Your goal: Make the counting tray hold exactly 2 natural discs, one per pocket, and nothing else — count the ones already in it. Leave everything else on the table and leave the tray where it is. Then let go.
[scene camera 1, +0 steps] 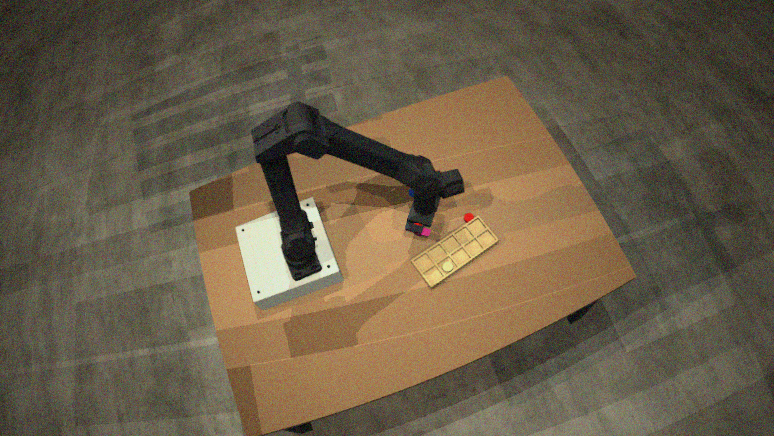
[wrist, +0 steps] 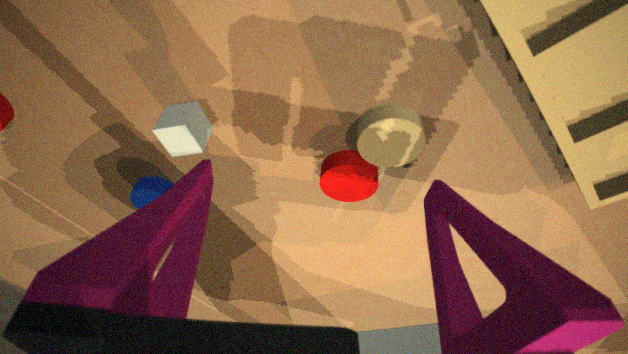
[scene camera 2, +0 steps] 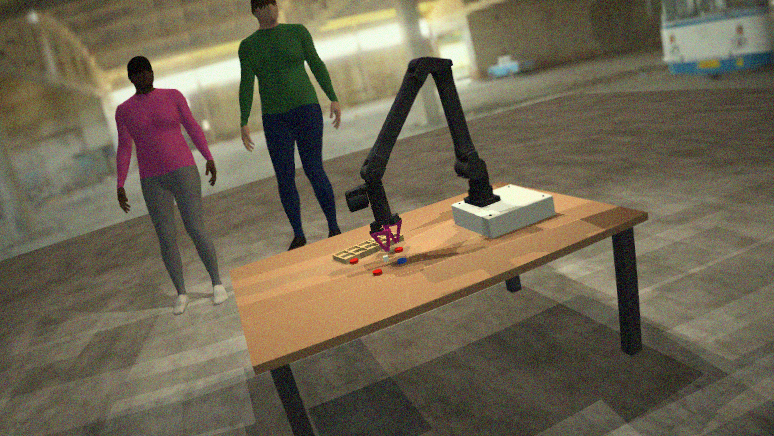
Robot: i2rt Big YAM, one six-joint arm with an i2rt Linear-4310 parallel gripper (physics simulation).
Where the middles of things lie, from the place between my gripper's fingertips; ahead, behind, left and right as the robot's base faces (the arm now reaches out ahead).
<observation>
My hand is 5 cm short of the white cube [wrist: 183,129], 4 cm to the right of it and 1 cm above it. The rest, counted from my hand: counting tray [scene camera 1: 464,245]: 13 cm to the right, 4 cm ahead, 1 cm below; blue disc [wrist: 148,188]: 11 cm to the left, 2 cm below, 2 cm ahead.
</observation>
